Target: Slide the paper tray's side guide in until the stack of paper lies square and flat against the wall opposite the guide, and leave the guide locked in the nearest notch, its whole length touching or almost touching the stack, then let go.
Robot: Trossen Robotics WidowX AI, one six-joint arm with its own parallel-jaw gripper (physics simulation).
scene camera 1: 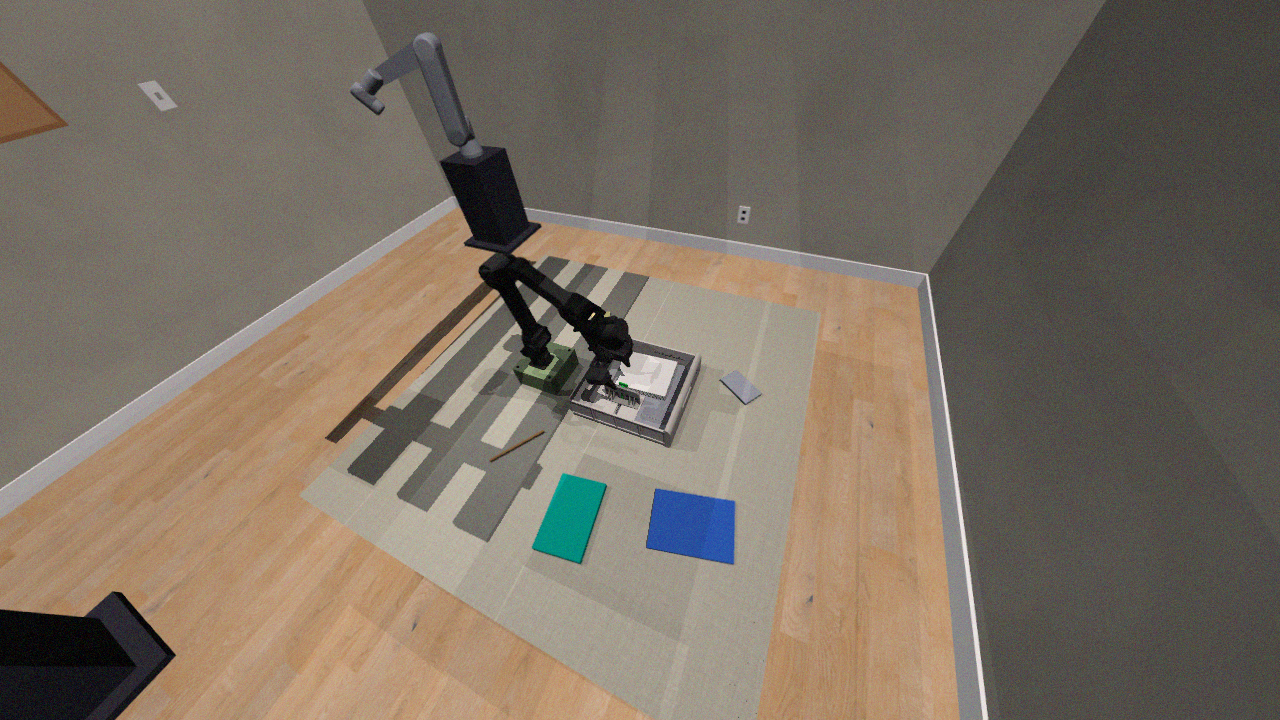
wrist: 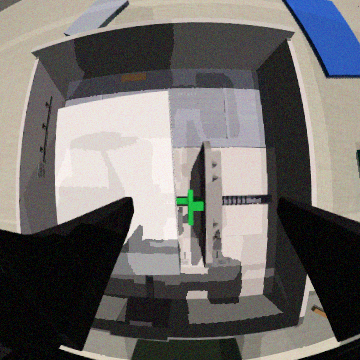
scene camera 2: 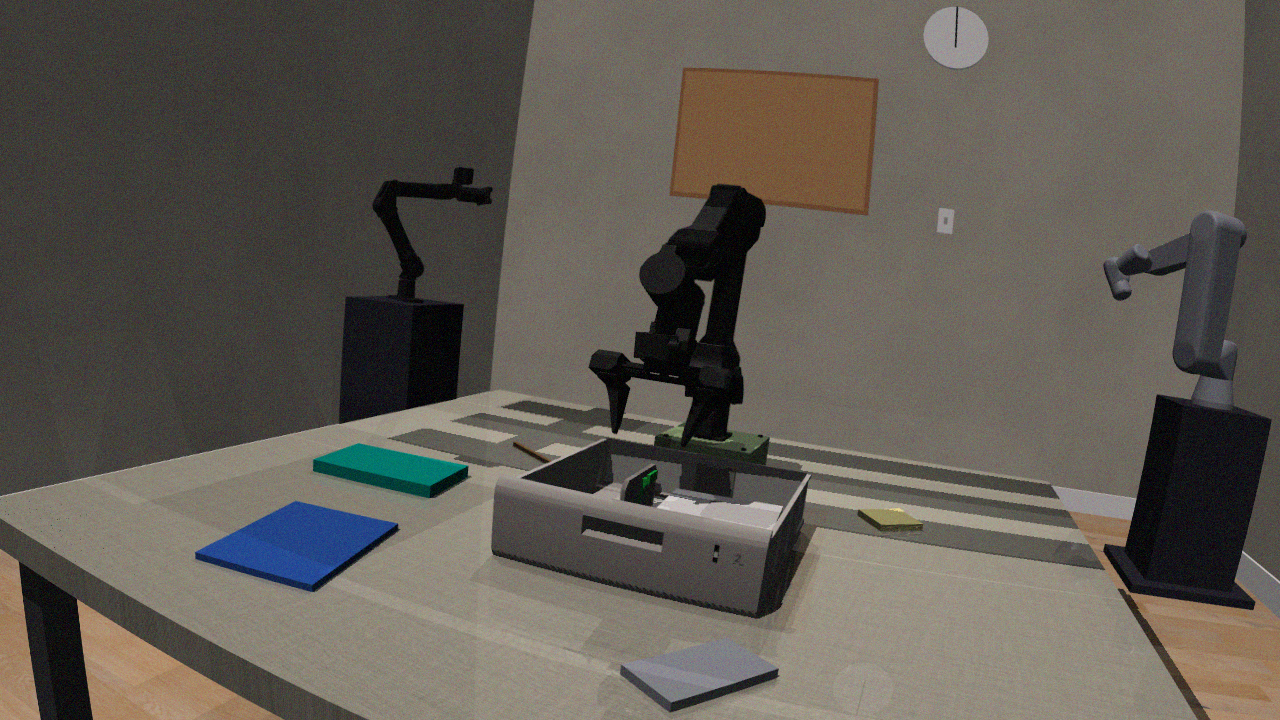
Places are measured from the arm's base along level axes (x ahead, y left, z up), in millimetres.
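Where they show: gripper, between the fingertips: (scene camera 1: 622,377) (wrist: 207,204) (scene camera 2: 647,439); arm's base, origin of its link: (scene camera 1: 541,360) (scene camera 2: 708,435).
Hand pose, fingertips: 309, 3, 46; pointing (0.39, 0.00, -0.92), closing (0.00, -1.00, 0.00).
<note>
Each offset is from my fingertips to the top centre of the thing, as dx, dy, dz.
The grey paper tray @(+24, +45, -28) (scene camera 1: 682,407) (scene camera 2: 626,565) (wrist: 210,47) stands on the table. The white paper stack @(+12, +101, -81) (scene camera 1: 648,376) (scene camera 2: 729,511) (wrist: 115,165) lies in its left part in the wrist view, turned slightly askew to the walls. The side guide @(-7, +2, -43) (scene camera 1: 623,395) (scene camera 2: 636,488) (wrist: 214,200) stands upright to the right of the stack, with a gap between them. Its green tab @(-7, +9, -43) (scene camera 2: 649,477) (wrist: 191,205) is on the side toward the stack. My gripper (scene camera 2: 651,437) (wrist: 207,204) is open and empty above the tray, one fingertip over the stack, the other near the right wall in the wrist view.
A teal slab @(+22, -385, -106) (scene camera 1: 570,517) (scene camera 2: 389,468), a blue slab @(+319, -281, -116) (scene camera 1: 691,526) (scene camera 2: 299,544) (wrist: 332,40), a grey slab @(+331, +185, -114) (scene camera 1: 740,386) (scene camera 2: 702,671) (wrist: 97,16) and a thin brown stick @(-239, -272, -117) (scene camera 1: 516,445) lie around the tray. A yellow pad @(-259, +314, -113) (scene camera 2: 890,519) lies beyond it. The arm's green base (scene camera 1: 559,371) is beside the tray.
</note>
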